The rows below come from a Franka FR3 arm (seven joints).
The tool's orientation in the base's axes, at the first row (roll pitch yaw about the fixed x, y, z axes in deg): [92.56, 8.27, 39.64]
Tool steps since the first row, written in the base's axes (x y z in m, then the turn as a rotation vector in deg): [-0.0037, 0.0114, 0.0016, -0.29, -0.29, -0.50]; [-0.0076, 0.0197, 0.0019, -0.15, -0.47, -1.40]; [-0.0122, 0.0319, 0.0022, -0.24, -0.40, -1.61]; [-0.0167, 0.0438, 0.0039, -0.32, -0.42, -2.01]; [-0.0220, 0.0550, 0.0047, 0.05, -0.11, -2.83]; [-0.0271, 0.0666, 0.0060, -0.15, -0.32, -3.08]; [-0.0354, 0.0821, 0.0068, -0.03, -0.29, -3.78]
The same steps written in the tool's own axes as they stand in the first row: [0.0041, 0.0017, -0.0112, -0.33, -0.55, 0.06]; [0.0064, 0.0019, -0.0201, -0.21, -1.43, 0.33]; [0.0105, 0.0023, -0.0325, -0.20, -1.65, 0.23]; [0.0144, 0.0040, -0.0446, -0.22, -2.06, 0.21]; [0.0173, 0.0047, -0.0567, 0.38, -2.80, 0.24]; [0.0205, 0.0060, -0.0689, 0.13, -3.08, 0.29]; [0.0239, 0.0065, -0.0862, 0.34, -3.76, 0.37]
